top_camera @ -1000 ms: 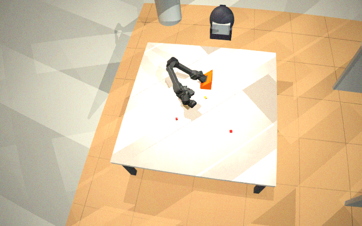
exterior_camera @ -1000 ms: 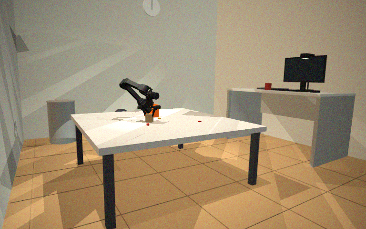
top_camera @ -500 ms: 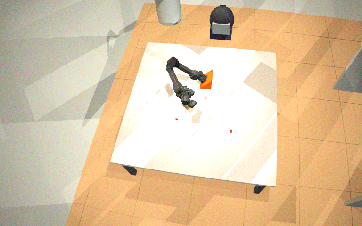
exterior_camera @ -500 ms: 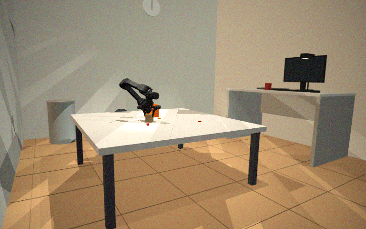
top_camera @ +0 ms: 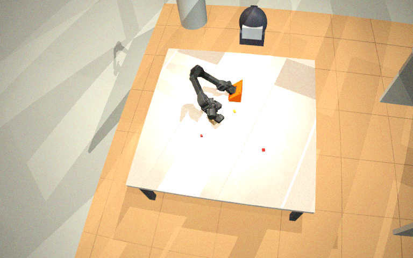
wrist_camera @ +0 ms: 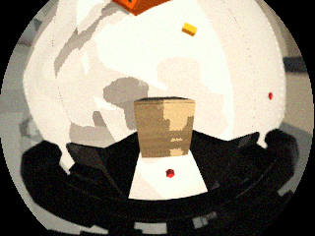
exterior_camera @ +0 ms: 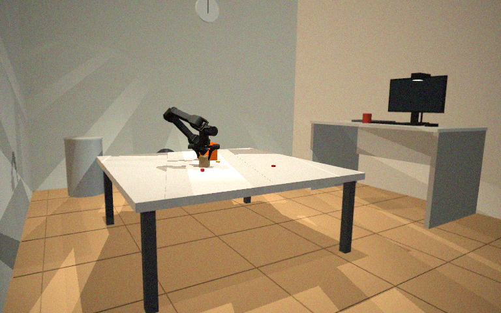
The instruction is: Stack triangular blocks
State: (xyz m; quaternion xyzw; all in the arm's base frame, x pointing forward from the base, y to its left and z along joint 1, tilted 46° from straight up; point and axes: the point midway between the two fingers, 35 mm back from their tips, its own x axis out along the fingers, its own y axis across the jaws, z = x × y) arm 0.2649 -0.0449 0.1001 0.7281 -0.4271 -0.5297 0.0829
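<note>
Right now my gripper tip is 1 cm below the tan triangular block and 1 cm short of it. Also, from my gripper tip: small yellow cube 14 cm to the left, 11 cm behind, 3 cm below.
</note>
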